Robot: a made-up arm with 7 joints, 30 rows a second.
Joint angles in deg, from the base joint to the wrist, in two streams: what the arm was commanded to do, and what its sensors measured. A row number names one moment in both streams.
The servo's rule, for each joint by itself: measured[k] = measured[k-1] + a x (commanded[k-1-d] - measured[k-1]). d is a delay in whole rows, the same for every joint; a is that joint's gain. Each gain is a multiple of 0.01, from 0.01 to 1. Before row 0 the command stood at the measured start. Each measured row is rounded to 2 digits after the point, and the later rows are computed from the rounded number. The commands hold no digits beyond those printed.
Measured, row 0:
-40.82 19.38 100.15 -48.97 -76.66 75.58 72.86
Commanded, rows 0 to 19:
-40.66 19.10 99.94 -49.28 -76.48 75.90 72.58
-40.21 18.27 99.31 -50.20 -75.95 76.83 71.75
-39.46 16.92 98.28 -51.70 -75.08 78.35 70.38
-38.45 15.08 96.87 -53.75 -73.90 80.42 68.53
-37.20 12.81 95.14 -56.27 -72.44 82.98 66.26
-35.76 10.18 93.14 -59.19 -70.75 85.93 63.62
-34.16 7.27 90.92 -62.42 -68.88 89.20 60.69
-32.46 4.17 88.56 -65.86 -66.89 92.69 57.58
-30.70 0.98 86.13 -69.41 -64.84 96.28 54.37
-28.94 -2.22 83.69 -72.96 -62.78 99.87 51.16
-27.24 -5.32 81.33 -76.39 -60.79 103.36 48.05
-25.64 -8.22 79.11 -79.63 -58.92 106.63 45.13
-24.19 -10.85 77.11 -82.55 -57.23 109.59 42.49
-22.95 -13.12 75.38 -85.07 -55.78 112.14 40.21
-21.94 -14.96 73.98 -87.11 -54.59 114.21 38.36
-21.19 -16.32 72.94 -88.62 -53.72 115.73 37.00
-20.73 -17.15 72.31 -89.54 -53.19 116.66 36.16
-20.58 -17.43 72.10 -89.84 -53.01 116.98 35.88
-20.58 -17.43 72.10 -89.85 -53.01 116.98 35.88
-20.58 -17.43 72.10 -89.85 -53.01 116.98 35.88
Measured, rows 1 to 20:
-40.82 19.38 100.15 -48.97 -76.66 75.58 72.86
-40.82 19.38 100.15 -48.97 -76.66 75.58 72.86
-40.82 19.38 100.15 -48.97 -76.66 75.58 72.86
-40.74 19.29 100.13 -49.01 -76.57 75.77 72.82
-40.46 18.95 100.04 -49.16 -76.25 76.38 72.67
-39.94 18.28 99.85 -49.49 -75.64 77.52 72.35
-39.17 17.22 99.52 -50.04 -74.74 79.20 71.82
-38.15 15.76 99.04 -50.85 -73.54 81.39 71.04
-36.91 13.92 98.39 -51.93 -72.09 84.02 70.00
-35.48 11.73 97.57 -53.29 -70.42 87.02 68.70
-33.91 9.24 96.58 -54.92 -68.58 90.31 67.14
-32.24 6.51 95.43 -56.80 -66.64 93.77 65.35
-30.52 3.63 94.14 -58.90 -64.63 97.31 63.36
-28.81 0.68 92.73 -61.17 -62.63 100.82 61.22
-27.16 -2.26 91.23 -63.57 -60.70 104.19 58.97
-25.62 -5.09 89.68 -66.04 -58.90 107.32 56.66
-24.23 -7.74 88.11 -68.51 -57.28 110.12 54.36
-23.04 -10.12 86.56 -70.93 -55.88 112.49 52.12
-22.08 -12.17 85.06 -73.23 -54.76 114.37 50.00
-21.38 -13.81 83.66 -75.35 -53.94 115.70 48.06
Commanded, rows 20 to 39:
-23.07 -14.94 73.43 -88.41 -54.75 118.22 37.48
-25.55 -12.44 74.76 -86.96 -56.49 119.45 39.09
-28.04 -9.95 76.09 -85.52 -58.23 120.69 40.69
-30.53 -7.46 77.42 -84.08 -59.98 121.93 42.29
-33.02 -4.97 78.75 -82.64 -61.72 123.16 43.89
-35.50 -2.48 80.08 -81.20 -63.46 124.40 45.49
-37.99 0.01 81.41 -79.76 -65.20 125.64 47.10
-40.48 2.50 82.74 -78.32 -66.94 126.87 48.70
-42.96 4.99 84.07 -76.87 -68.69 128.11 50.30
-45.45 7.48 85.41 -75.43 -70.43 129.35 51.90
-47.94 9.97 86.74 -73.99 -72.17 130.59 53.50
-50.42 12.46 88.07 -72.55 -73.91 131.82 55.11
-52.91 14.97 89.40 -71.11 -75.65 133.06 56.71
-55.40 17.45 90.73 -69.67 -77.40 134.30 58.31
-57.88 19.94 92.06 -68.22 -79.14 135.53 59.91
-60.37 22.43 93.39 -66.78 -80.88 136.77 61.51
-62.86 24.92 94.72 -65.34 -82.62 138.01 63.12
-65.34 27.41 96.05 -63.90 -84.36 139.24 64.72
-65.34 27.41 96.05 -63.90 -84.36 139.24 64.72
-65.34 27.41 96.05 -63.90 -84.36 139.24 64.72
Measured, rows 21 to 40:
-20.96 -15.00 82.39 -77.23 -53.46 116.44 46.35
-20.76 -15.80 81.26 -78.87 -53.23 116.75 44.88
-20.67 -16.34 80.25 -80.30 -53.12 116.88 43.62
-21.92 -15.88 79.50 -81.35 -53.97 117.66 42.76
-23.81 -14.74 78.98 -82.08 -55.28 118.70 42.25
-26.01 -13.16 78.66 -82.53 -56.81 119.85 42.03
-28.36 -11.28 78.52 -82.73 -58.46 121.06 42.07
-30.78 -9.20 78.55 -82.72 -60.16 122.28 42.32
-33.23 -6.98 78.72 -82.52 -61.88 123.51 42.76
-35.71 -4.67 79.02 -82.16 -63.61 124.75 43.37
-38.19 -2.30 79.43 -81.66 -65.34 125.98 44.12
-40.67 0.11 79.94 -81.04 -67.08 127.22 44.99
-43.16 2.54 80.54 -80.31 -68.82 128.46 45.96
-45.65 4.99 81.22 -79.49 -70.56 129.70 47.02
-48.13 7.46 81.97 -78.59 -72.30 130.93 48.15
-50.62 9.94 82.79 -77.62 -74.04 132.17 49.35
-53.11 12.42 83.66 -76.59 -75.79 133.41 50.60
-55.59 14.90 84.58 -75.50 -77.53 134.64 51.90
-58.08 17.38 85.55 -74.37 -79.27 135.88 53.25
-60.57 19.87 86.56 -73.20 -81.01 137.12 54.63

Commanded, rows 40 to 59:
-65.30 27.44 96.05 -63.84 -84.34 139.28 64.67
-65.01 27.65 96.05 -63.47 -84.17 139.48 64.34
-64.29 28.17 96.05 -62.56 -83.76 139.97 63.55
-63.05 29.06 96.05 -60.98 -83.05 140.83 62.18
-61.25 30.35 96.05 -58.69 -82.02 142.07 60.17
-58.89 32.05 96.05 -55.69 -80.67 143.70 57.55
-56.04 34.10 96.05 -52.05 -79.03 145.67 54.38
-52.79 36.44 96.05 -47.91 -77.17 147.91 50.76
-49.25 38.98 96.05 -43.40 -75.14 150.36 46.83
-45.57 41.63 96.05 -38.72 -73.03 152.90 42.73
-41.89 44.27 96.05 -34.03 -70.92 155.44 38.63
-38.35 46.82 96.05 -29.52 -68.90 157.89 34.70
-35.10 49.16 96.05 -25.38 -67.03 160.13 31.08
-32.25 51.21 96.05 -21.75 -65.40 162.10 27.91
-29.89 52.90 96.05 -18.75 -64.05 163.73 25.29
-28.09 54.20 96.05 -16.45 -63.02 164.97 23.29
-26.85 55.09 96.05 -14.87 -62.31 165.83 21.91
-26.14 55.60 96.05 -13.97 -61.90 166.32 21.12
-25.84 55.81 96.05 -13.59 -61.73 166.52 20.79
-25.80 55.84 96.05 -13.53 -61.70 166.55 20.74
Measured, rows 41 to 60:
-63.05 22.36 87.60 -71.99 -82.75 138.35 56.04
-64.24 24.03 88.53 -70.94 -83.59 138.87 57.26
-64.81 25.15 89.36 -70.02 -83.99 139.08 58.30
-65.06 25.91 90.10 -69.22 -84.17 139.20 59.19
-65.03 26.48 90.75 -68.47 -84.17 139.36 59.91
-64.65 27.04 91.33 -67.70 -83.96 139.71 60.42
-63.82 27.71 91.85 -66.83 -83.49 140.36 60.67
-62.48 28.58 92.31 -65.77 -82.73 141.35 60.60
-60.61 29.73 92.72 -64.46 -81.66 142.71 60.17
-58.23 31.17 93.09 -62.85 -80.29 144.43 59.36
-55.40 32.91 93.42 -60.91 -78.67 146.45 58.16
-52.20 34.91 93.71 -58.63 -76.83 148.72 56.57
-48.75 37.13 93.97 -56.04 -74.85 151.14 54.63
-45.18 39.49 94.20 -53.18 -72.81 153.63 52.39
-41.63 41.91 94.40 -50.10 -70.78 156.10 49.91
-38.23 44.30 94.58 -46.89 -68.83 158.44 47.27
-35.12 46.58 94.74 -43.62 -67.05 160.56 44.56
-32.40 48.67 94.88 -40.39 -65.49 162.40 41.86
-30.16 50.49 95.01 -37.28 -64.21 163.89 39.26
-28.44 52.01 95.12 -34.37 -63.22 165.02 36.83

